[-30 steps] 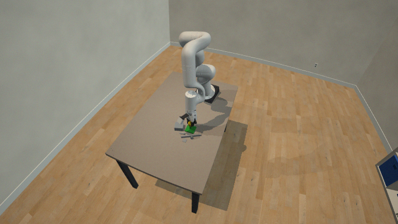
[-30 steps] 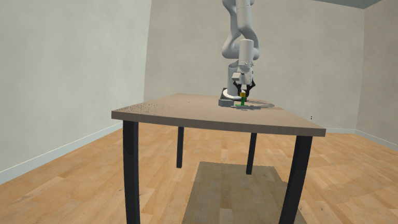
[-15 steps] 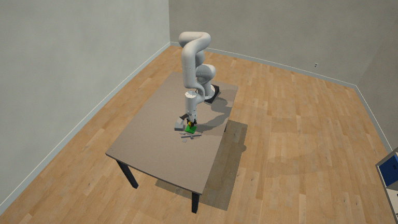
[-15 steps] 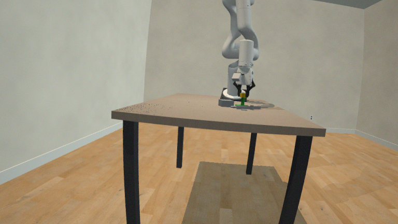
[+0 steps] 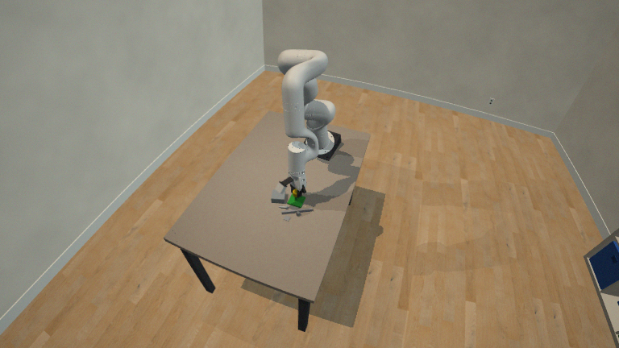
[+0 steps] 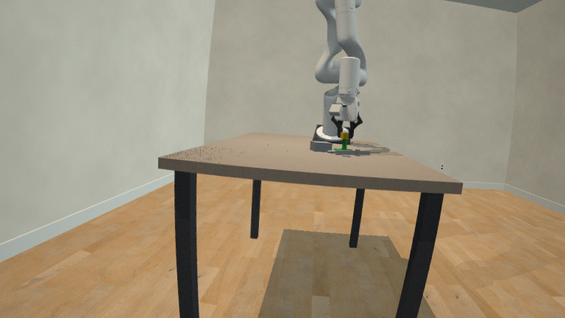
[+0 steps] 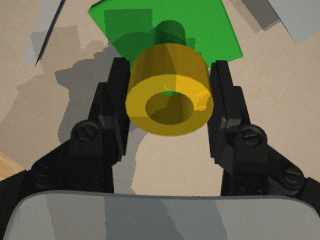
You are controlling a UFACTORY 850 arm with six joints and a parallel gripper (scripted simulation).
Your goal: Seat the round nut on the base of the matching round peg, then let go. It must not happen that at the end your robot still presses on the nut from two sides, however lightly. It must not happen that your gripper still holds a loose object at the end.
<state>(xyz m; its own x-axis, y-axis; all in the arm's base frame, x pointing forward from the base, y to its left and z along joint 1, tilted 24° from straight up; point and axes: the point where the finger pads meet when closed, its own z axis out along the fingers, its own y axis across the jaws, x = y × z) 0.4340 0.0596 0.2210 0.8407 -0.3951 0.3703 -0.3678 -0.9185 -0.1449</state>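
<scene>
Now: the grey block 100 mm to the right of my hand, 60 mm below it and 30 mm ahead of it.
</scene>
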